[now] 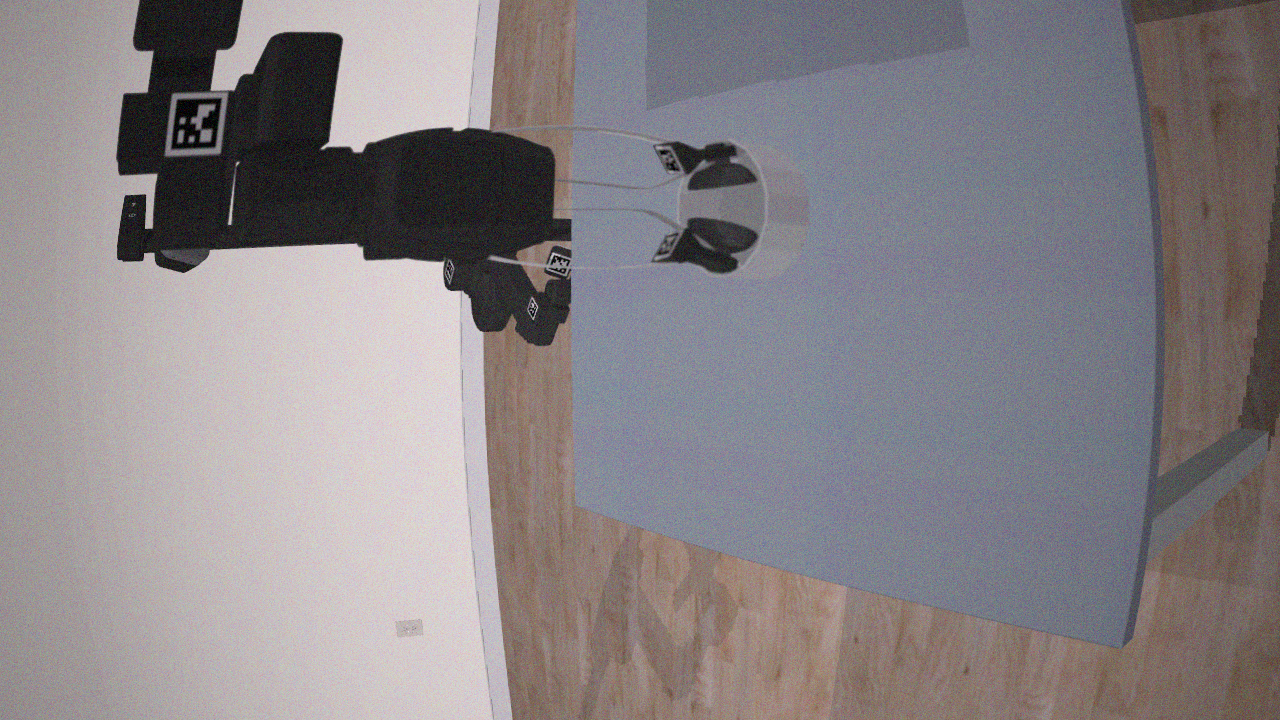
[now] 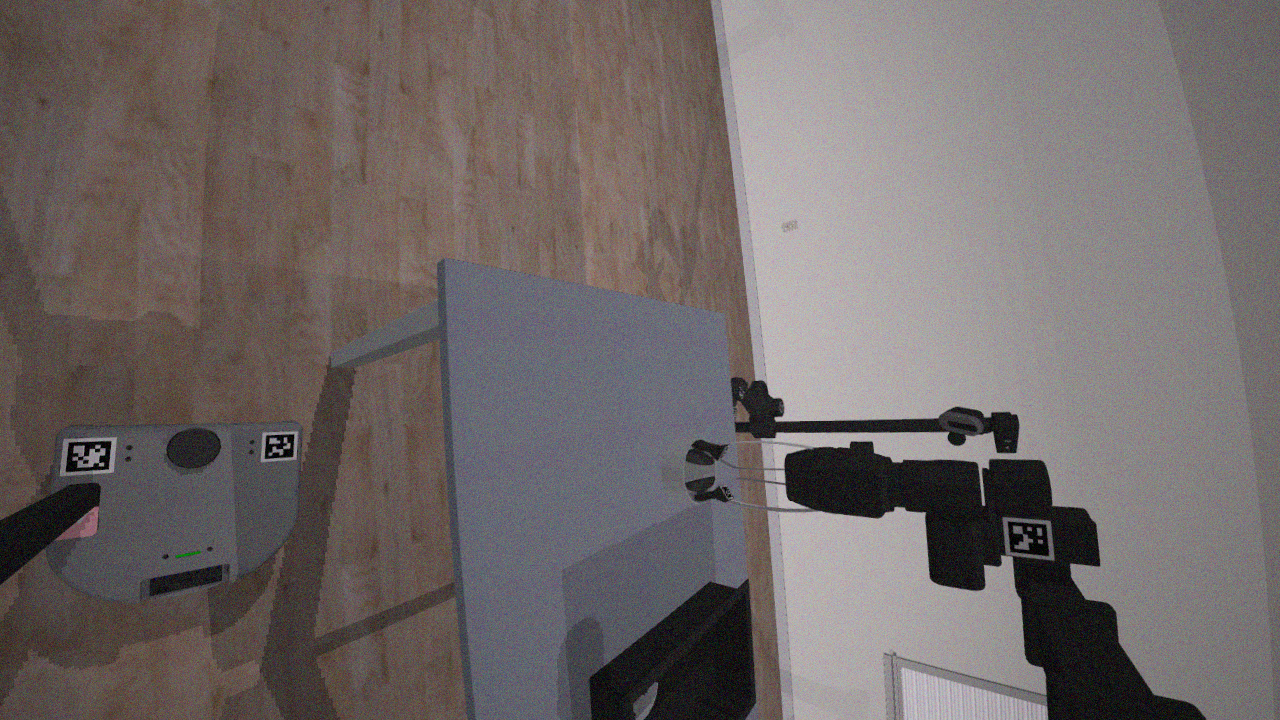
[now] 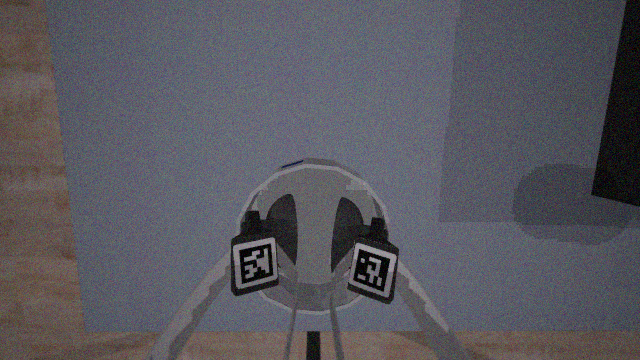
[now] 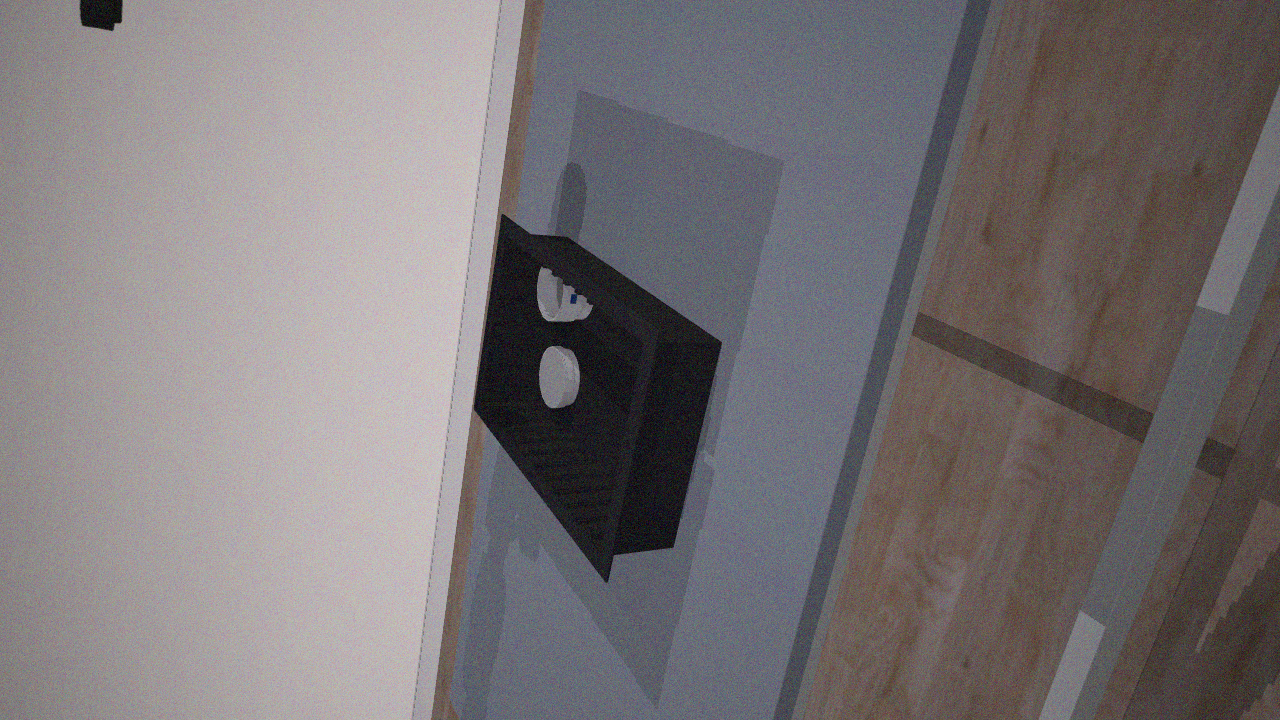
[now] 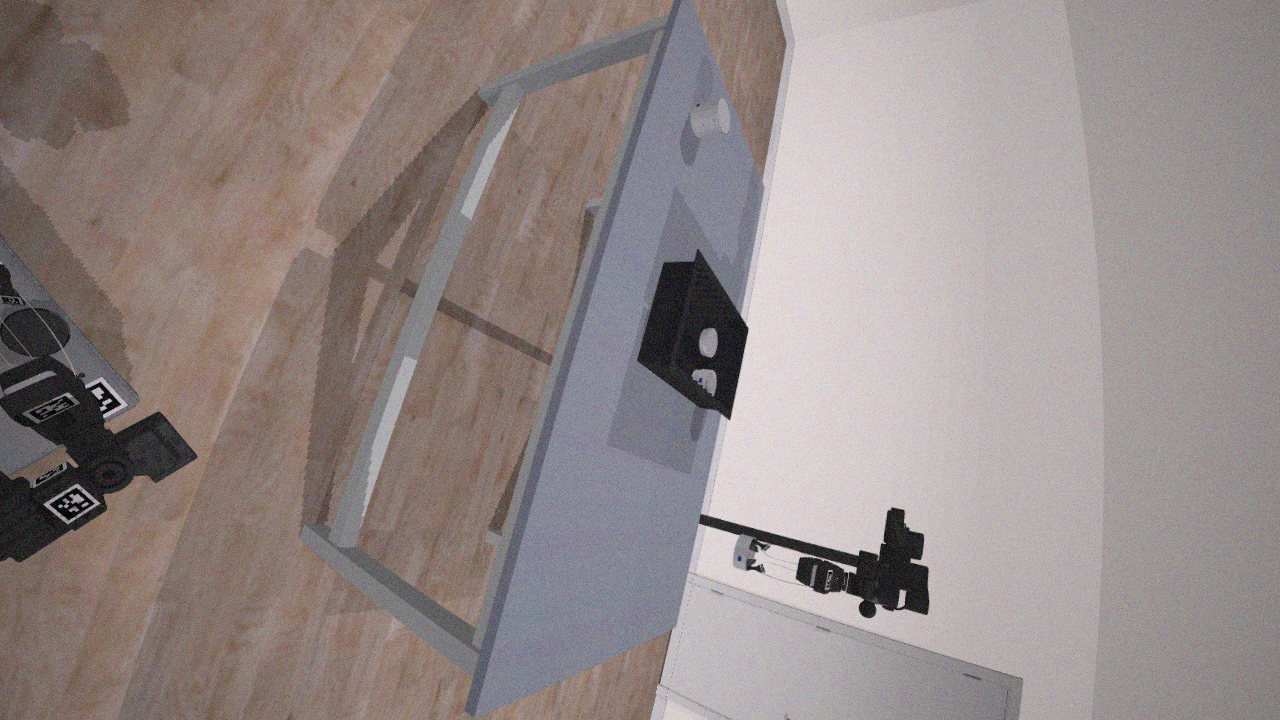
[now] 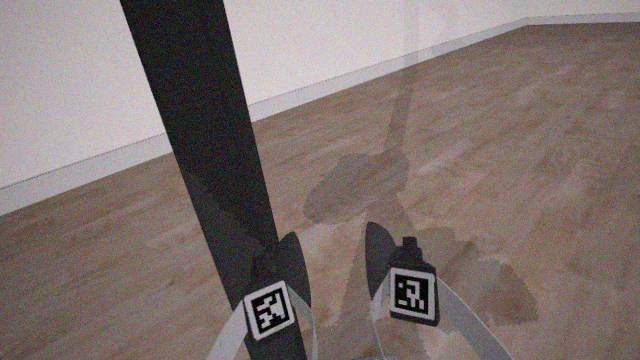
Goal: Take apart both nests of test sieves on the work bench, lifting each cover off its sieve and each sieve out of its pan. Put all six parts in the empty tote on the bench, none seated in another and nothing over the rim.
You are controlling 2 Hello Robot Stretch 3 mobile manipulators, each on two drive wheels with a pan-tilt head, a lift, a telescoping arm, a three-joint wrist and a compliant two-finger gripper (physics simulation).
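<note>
My r1 gripper (image 1: 721, 205) (image 2: 701, 473) (image 3: 314, 235) has its fingers spread inside a round grey-white nest part (image 1: 787, 210) (image 5: 741, 552) with a small blue mark. The pads press outward near its wall and hold it raised above the work bench (image 1: 850, 402) (image 5: 581, 555); I cannot tell whether it is a pan or a sieve. The black tote (image 3: 622, 125) (image 4: 680, 429) (image 5: 666, 313) holds a white disc-like part (image 4: 557, 377) (image 5: 708, 342) and a blue-marked round part (image 4: 553, 295) (image 5: 702, 383), apart. Another nest (image 5: 712, 117) stands at the bench's far end. My r2 gripper (image 6: 337, 250) is open, away from the parts.
A wall runs close behind the bench. A white cabinet (image 5: 832, 662) stands near r1's arm. A grey robot base (image 2: 196, 510) is on the floor in front of the bench. A dark post (image 6: 200, 150) passes close to r2's left finger. The tote's side walls stand well above its floor.
</note>
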